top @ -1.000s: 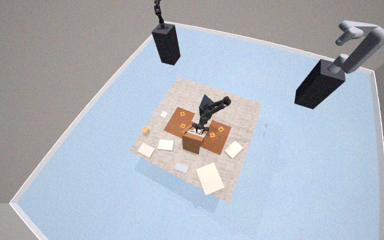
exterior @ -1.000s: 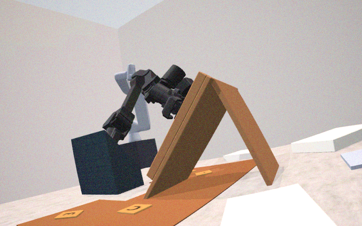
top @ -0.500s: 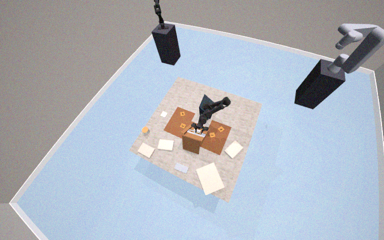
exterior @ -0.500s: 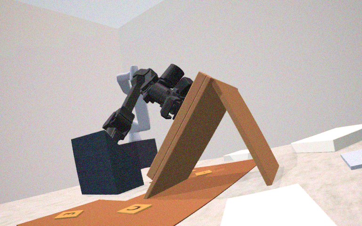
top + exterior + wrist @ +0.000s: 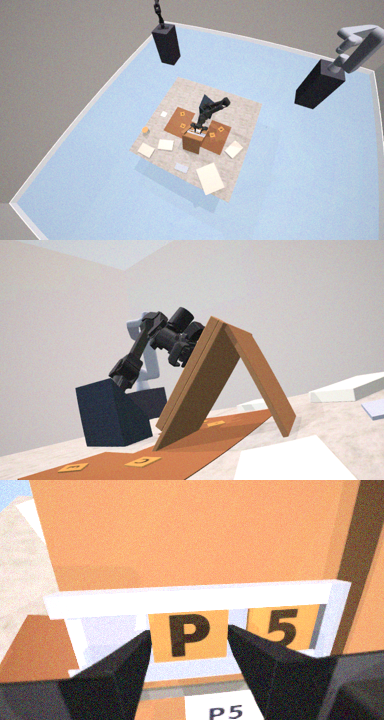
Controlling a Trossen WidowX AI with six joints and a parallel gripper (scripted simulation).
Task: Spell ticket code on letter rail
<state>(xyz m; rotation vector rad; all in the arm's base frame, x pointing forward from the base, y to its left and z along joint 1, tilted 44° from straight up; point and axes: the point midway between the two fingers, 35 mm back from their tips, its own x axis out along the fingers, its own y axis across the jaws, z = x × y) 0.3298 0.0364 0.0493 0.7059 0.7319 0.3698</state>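
Now: gripper tip 7 cm to the left of the orange tile marked 5. Round my gripper tip: white ticket 6 cm behind, 4 cm to the right, 7 cm below; then brown mat 15 cm behind, 7 cm to the right, 17 cm below; then orange tile marked p right at my gripper tip.
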